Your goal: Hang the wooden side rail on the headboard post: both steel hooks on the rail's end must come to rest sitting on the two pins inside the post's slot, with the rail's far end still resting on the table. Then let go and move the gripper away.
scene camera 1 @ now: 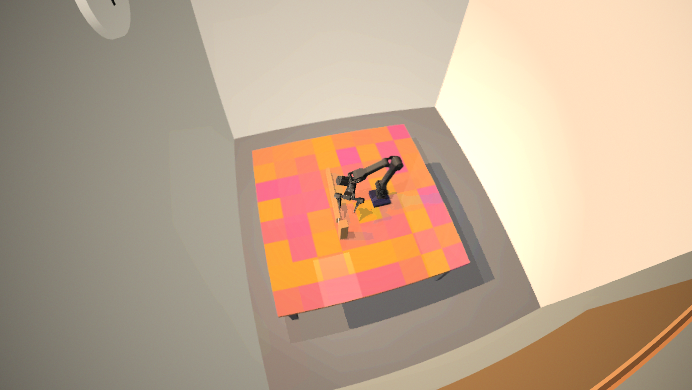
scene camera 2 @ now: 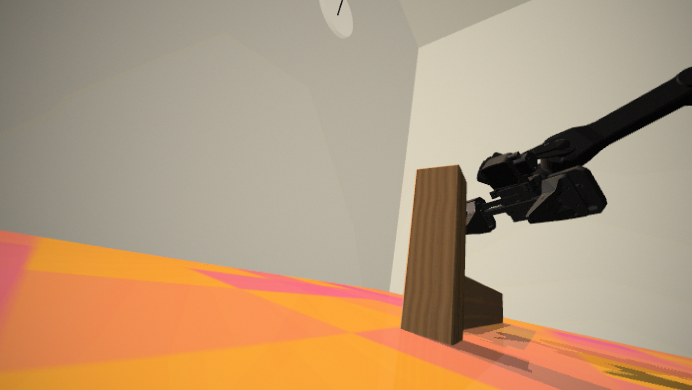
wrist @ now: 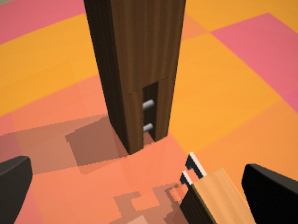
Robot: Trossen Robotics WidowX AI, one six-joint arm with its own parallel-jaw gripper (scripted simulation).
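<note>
Wooden side rail (scene camera 2: 483, 305). Wooden headboard post (scene camera 2: 433, 302), (wrist: 137, 55). Gripper (scene camera 2: 493, 226), (wrist: 139, 172): open, holds nothing.
</note>
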